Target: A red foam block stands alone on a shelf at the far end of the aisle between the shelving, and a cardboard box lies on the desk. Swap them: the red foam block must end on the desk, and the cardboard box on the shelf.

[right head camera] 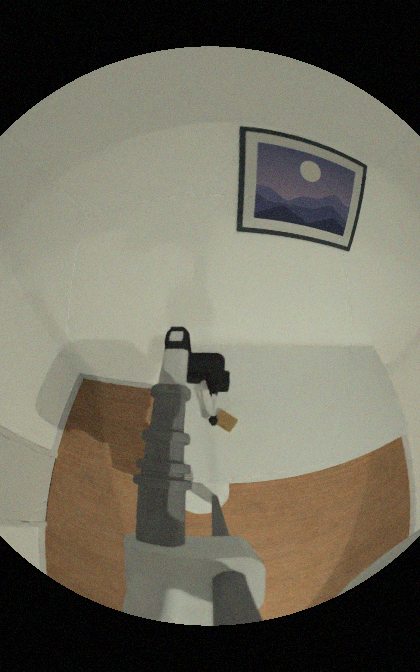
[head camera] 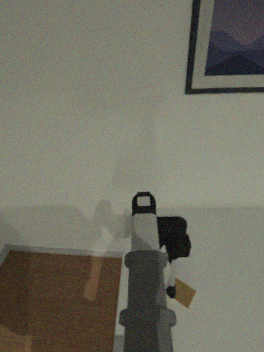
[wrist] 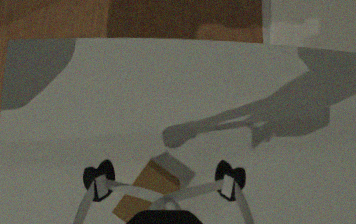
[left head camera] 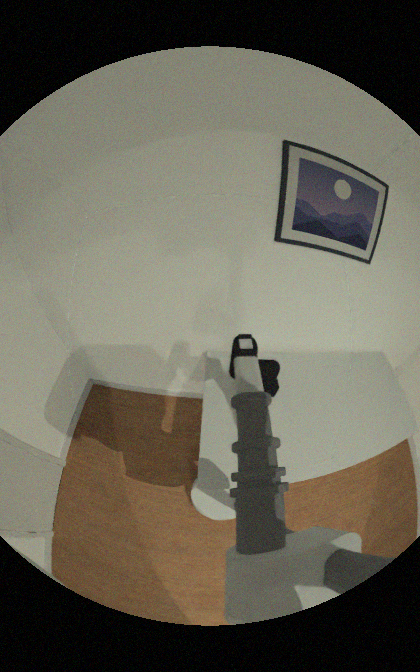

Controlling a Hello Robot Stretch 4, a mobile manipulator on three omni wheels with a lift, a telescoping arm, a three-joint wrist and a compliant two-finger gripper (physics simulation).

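Places are measured from the robot's base along level axes (x ahead, y left, z up), in metres.
Pixels of known places: gripper, fingertip midpoint: [head camera: 168,275] [wrist: 165,174].
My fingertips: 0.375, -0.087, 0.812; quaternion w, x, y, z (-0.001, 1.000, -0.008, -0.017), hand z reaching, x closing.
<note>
Behind a point stands the place of what it marks, as x, y, z.
The cardboard box [head camera: 184,293] @(0.332, -0.148, 0.743) [right head camera: 227,420] [wrist: 154,175] @(0.356, -0.104, 0.743) is a small brown block lying on the pale desk [head camera: 230,260] @(0.483, -0.403, 0.692) [left head camera: 340,410] [right head camera: 310,400] [wrist: 150,75] @(0.345, 0.054, 0.693). My gripper [wrist: 165,174] @(0.375, -0.087, 0.812) is open, its two dark fingertips wide apart. In the wrist view the box shows between and below the fingertips, partly covered by the finger linkage. In the head and right head views one dark fingertip is at the box's left side; the other is hidden. Whether the fingers touch the box, I cannot tell. The box is hidden in the left head view. The red foam block and its shelf do not show.
My extended arm [head camera: 145,285] @(0.200, 0.001, 1.225) [left head camera: 254,430] [right head camera: 167,425] reaches over the desk's left side. A white wall [head camera: 75,125] @(0.880, 0.313, 1.237) [left head camera: 165,280] [right head camera: 135,280] stands behind the desk, with a framed picture [head camera: 240,50] @(0.822, -0.359, 1.498) [left head camera: 335,205] [right head camera: 305,190]. Wooden floor [head camera: 60,290] @(0.573, 0.721, -0.027) [left head camera: 150,525] [right head camera: 90,490] [wrist: 55,17] @(-0.276, 0.573, -0.027) lies left of the desk.
</note>
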